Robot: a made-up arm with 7 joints. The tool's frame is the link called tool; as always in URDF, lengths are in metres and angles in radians. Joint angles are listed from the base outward. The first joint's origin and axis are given. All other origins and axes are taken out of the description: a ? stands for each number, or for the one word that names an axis. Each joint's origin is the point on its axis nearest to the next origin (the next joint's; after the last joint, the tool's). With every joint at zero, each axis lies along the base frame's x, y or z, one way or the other. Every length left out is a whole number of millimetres.
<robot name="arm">
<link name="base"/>
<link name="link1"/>
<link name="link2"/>
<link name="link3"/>
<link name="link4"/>
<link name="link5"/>
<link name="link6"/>
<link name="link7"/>
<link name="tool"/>
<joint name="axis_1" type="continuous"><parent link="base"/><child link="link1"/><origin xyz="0 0 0.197"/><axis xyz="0 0 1"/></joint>
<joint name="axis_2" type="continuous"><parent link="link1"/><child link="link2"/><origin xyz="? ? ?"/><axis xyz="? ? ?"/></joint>
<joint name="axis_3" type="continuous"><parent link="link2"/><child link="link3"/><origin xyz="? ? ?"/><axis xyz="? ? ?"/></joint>
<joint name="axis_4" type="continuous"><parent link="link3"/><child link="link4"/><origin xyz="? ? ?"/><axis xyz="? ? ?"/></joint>
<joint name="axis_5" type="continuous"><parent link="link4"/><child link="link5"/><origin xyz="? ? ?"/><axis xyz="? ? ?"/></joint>
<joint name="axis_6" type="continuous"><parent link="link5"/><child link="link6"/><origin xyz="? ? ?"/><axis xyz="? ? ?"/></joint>
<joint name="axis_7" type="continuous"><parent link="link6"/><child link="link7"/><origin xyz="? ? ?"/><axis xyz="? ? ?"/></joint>
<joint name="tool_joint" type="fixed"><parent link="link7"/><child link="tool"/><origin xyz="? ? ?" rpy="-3.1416 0 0"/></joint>
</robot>
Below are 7 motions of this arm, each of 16 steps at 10 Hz.
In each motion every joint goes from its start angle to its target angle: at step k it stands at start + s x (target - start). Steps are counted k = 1, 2, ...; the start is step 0. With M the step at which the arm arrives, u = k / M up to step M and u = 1 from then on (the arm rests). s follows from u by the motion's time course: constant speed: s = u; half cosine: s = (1 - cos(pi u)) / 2; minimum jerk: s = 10 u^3 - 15 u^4 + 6 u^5.
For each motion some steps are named. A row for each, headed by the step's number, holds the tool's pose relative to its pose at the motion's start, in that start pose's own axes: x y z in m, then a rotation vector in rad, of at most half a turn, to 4 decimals.
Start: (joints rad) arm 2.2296 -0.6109 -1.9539 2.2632 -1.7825 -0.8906 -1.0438
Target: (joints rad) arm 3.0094 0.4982 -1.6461 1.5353 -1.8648 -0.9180 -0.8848
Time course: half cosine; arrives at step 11
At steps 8, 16:
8: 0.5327 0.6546 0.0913 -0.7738 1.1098 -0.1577
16: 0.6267 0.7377 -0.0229 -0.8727 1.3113 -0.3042

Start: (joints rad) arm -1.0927 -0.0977 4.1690 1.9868 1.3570 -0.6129 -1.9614
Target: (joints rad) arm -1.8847 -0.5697 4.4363 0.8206 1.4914 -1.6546 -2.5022
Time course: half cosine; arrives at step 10
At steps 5, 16:
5: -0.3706 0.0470 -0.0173 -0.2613 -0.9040 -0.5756
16: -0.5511 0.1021 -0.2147 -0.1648 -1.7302 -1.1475

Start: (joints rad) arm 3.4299 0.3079 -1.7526 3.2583 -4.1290 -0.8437 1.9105
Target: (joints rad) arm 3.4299 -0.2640 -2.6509 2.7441 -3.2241 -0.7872 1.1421
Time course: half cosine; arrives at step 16
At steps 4, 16:
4: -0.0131 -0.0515 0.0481 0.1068 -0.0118 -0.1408
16: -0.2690 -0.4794 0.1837 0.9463 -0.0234 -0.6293

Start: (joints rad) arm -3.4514 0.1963 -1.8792 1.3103 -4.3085 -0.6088 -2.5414
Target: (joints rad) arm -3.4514 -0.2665 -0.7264 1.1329 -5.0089 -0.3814 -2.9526
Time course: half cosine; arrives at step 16
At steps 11, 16:
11: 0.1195 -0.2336 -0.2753 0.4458 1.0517 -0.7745
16: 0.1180 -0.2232 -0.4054 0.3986 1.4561 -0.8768

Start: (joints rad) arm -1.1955 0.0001 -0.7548 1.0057 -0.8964 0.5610 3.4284
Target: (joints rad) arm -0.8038 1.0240 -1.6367 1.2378 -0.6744 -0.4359 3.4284
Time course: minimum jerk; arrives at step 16
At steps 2, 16:
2: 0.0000 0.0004 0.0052 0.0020 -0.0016 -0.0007
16: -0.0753 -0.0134 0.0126 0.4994 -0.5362 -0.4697

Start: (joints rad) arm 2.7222 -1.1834 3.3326 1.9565 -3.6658 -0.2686 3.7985
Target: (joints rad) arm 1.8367 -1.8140 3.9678 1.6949 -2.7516 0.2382 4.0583
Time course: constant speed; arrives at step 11
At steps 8, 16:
8: -0.2041 0.0809 0.1065 0.2085 -0.2213 1.6548
16: -0.2046 0.0883 0.1051 0.2055 -0.2442 2.3186

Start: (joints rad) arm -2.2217 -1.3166 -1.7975 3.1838 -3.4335 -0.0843 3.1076
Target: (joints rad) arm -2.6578 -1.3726 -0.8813 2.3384 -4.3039 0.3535 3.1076
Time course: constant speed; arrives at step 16
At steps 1, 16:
1: -0.0058 0.0064 0.0050 -0.0005 -0.0018 -0.0041
16: 0.1173 -0.1535 -0.0013 0.4854 0.4018 -0.0596

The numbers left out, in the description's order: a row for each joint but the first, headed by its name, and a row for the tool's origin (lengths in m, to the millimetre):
axis_2: xyz 0 0 0, axis 0 1 0
axis_3: xyz 0 0 0.325, axis 0 0 1
axis_4: xyz 0.076 0 0, axis 0 -1 0
axis_5: xyz 0.096 0 -0.424, axis 0 0 -1
axis_6: xyz 0 0 0, axis 0 1 0
axis_7: xyz 0.062 0 -0.079, axis 0 0 -1
tool: xyz 0 0 0

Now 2 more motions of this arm.
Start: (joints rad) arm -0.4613 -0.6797 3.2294 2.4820 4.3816 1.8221 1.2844
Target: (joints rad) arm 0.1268 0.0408 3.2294 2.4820 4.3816 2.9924 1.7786
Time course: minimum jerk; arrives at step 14
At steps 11, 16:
11: 0.2545 0.4933 0.0502 -0.7193 -0.8079 0.7704
16: 0.2553 0.5263 0.0675 -0.7833 -0.8805 0.7739

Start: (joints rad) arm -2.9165 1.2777 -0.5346 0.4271 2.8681 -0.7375 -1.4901
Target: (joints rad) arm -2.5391 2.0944 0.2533 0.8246 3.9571 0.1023 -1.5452
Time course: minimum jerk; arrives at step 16
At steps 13, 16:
13: -0.2783 -0.1048 0.2140 0.4612 0.0003 0.1798
16: -0.2886 -0.1021 0.2318 0.4735 0.0018 0.2059

